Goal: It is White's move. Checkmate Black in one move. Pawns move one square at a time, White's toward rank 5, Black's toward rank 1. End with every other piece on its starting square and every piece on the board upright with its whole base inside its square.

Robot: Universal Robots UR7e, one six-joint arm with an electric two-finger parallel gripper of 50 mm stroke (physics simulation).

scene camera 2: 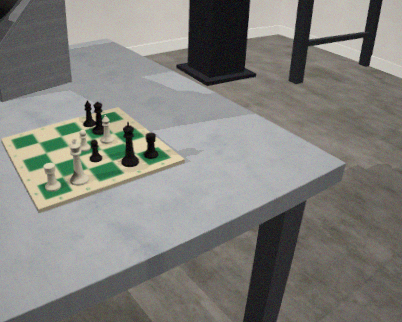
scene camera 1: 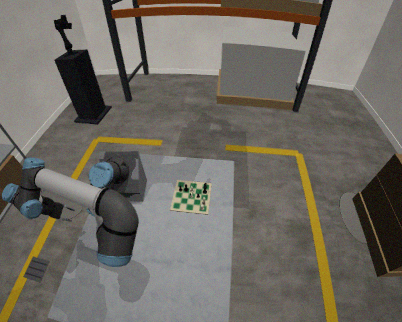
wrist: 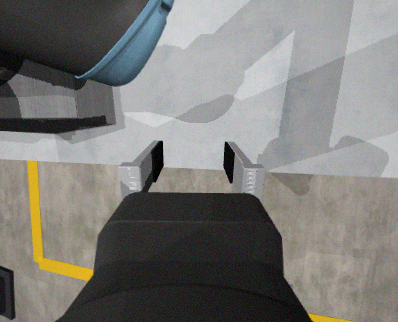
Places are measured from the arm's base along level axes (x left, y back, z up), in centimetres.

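Pixels of known places: gripper, fingertip midpoint: (scene camera 1: 72,215) (wrist: 193,153); arm's base, origin of the base link: (scene camera 1: 116,170).
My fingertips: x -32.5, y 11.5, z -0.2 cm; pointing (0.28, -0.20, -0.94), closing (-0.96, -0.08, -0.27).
Note:
Ahead of a thing's pixels: the offset from my fingertips to its top centre. Level surfaces: height alone.
The green and cream chessboard {dx +35.8, dy -53.5, dz -18.2 cm} (scene camera 1: 190,210) (scene camera 2: 115,181) lies on the table. In scene camera 2 a white rook {dx +28.6, dy -61.3, dz -14.9 cm} (scene camera 2: 51,178), a tall white piece {dx +32.3, dy -61.6, dz -11.8 cm} (scene camera 2: 77,167), a small white pawn {dx +35.7, dy -53.6, dz -15.0 cm} (scene camera 2: 83,142) and a white bishop-like piece {dx +39.7, dy -52.9, dz -13.8 cm} (scene camera 2: 106,131) stand upright. A black pawn {dx +36.2, dy -57.4, dz -15.0 cm} (scene camera 2: 95,151), a tall black piece with a pointed top {dx +40.2, dy -60.7, dz -11.8 cm} (scene camera 2: 129,147), a black rook {dx +43.8, dy -60.2, dz -14.9 cm} (scene camera 2: 151,147) and two black pieces {dx +39.0, dy -46.0, dz -13.8 cm} (scene camera 2: 88,115) {dx +39.7, dy -49.4, dz -12.9 cm} (scene camera 2: 98,120) at the far side stand upright too. Exact piece types are partly unclear. My gripper (scene camera 1: 75,214) (wrist: 193,153) is open and empty, far left of the board, near the table's edge.
The arm's base stands on a grey block (scene camera 1: 136,175) (scene camera 2: 37,55) left of the board on the pale table {dz -18.8 cm} (scene camera 1: 175,260) (scene camera 2: 200,200). A black pedestal (scene camera 1: 82,87) (scene camera 2: 218,37) and an orange-beamed rack (scene camera 1: 215,13) stand behind. A dark cabinet (scene camera 1: 385,215) stands at the right.

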